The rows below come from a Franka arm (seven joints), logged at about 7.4 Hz.
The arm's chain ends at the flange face. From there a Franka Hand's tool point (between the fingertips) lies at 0.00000 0.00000 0.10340 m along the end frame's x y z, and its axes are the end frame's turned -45 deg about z.
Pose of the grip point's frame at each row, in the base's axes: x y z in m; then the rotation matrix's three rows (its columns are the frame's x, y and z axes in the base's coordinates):
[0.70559 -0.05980 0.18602], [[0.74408 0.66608 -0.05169], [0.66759 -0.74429 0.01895], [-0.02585 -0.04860 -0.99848]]
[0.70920 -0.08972 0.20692], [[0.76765 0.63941 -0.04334], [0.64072 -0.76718 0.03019], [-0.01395 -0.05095 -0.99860]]
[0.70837 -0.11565 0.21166], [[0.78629 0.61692 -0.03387], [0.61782 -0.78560 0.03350], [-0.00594 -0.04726 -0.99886]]
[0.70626 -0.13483 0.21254], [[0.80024 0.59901 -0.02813], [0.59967 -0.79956 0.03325], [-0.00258 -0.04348 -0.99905]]
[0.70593 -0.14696 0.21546], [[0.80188 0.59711 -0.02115], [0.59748 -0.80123 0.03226], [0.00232 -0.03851 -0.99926]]
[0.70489 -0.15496 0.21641], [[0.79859 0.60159 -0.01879], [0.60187 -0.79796 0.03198], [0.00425 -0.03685 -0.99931]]
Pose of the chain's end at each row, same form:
[0.71093 -0.06176 0.28926], [[0.99713 -0.05515 -0.05169], [-0.05424 -0.99835 0.01895], [-0.05264 -0.01609 -0.99848]]
[0.71368 -0.09284 0.31018], [[0.99494 -0.09068 -0.04334], [-0.08942 -0.99554 0.03019], [-0.04589 -0.02616 -0.99860]]
[0.71187 -0.11911 0.31494], [[0.99222 -0.11976 -0.03387], [-0.11864 -0.99237 0.03350], [-0.03762 -0.02922 -0.99886]]
[0.70917 -0.13827 0.31584], [[0.98942 -0.14229 -0.02813], [-0.14134 -0.98941 0.03325], [-0.03257 -0.02892 -0.99905]]
[0.70812 -0.15030 0.31878], [[0.98924 -0.14479 -0.02115], [-0.14407 -0.98904 0.03226], [-0.02559 -0.02887 -0.99926]]
[0.70683 -0.15827 0.31974], [[0.99008 -0.13930 -0.01879], [-0.13866 -0.98983 0.03198], [-0.02305 -0.02906 -0.99931]]

